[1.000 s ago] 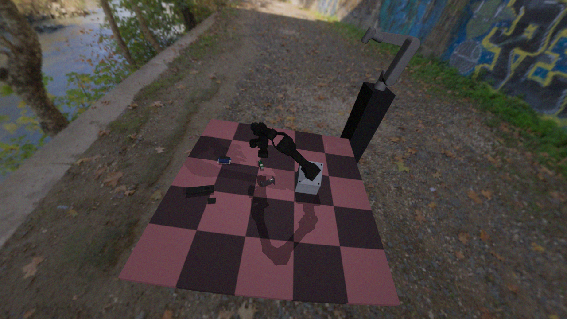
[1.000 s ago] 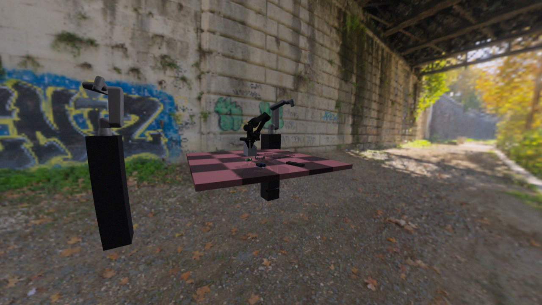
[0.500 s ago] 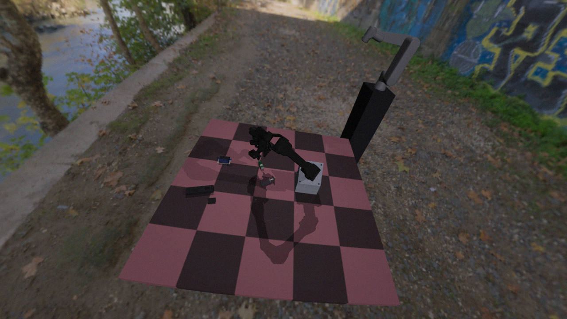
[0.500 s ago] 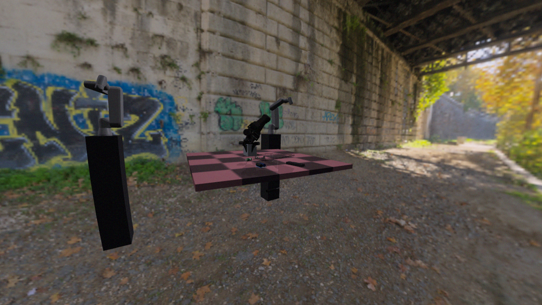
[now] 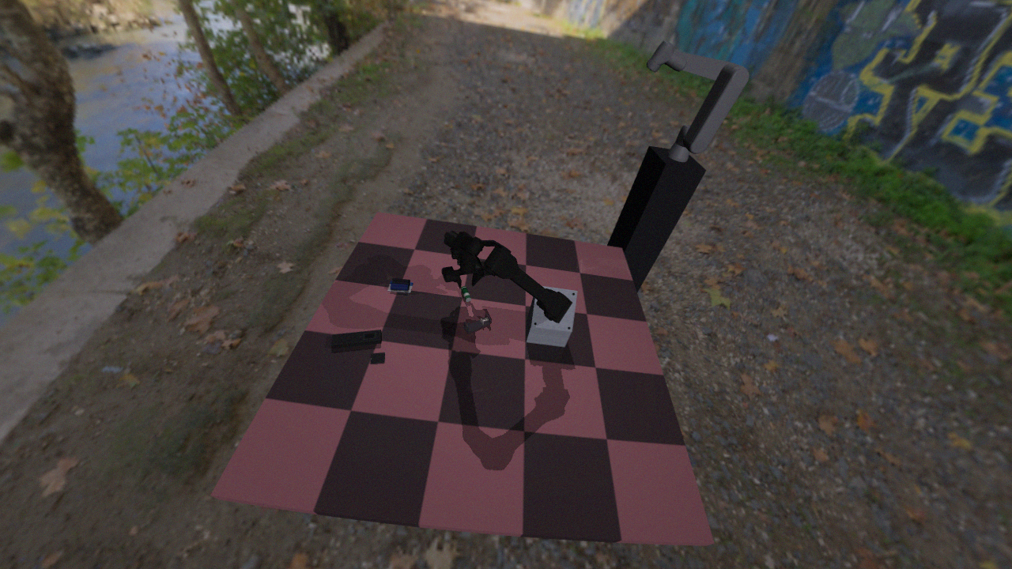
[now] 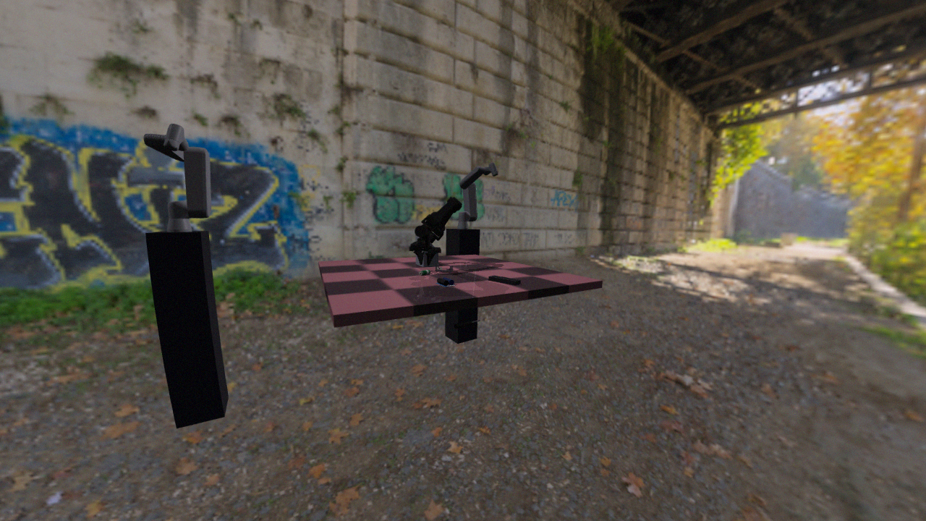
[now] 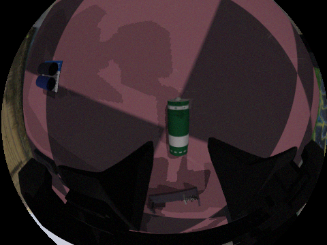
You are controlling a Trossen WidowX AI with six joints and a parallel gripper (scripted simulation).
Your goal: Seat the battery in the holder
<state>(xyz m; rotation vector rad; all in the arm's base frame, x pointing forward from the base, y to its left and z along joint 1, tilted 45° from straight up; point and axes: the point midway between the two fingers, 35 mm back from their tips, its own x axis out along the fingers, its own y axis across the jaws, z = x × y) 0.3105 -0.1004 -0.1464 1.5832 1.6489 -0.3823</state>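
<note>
Right now my gripper tip is 40 mm above the battery. Also, from my gripper tip: long black bar 360 mm ahead, 250 mm to the left, 40 mm below; then small black block 280 mm ahead, 310 mm to the left, 50 mm below.
</note>
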